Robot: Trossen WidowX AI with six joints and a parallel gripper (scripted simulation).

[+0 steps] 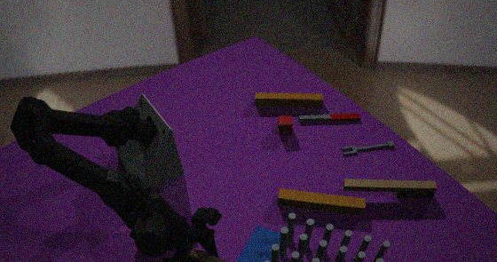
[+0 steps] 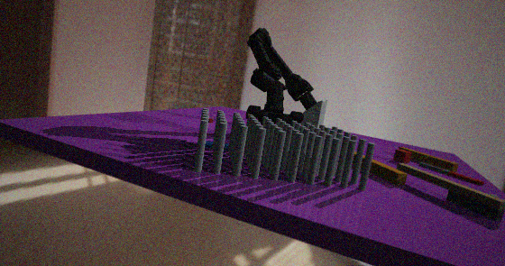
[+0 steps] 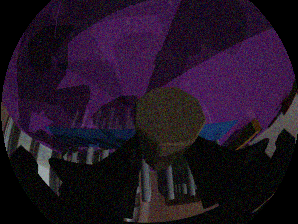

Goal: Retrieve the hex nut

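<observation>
Right now the blue taped strip is 80 mm ahead of my gripper tip and 30 mm below it. Round my gripper tip: red block: 280 mm behind, 410 mm to the left, 10 mm below; then small red thing: 180 mm behind, 340 mm to the right, 20 mm below; then thin rod: 90 mm ahead, 50 mm to the left.
</observation>
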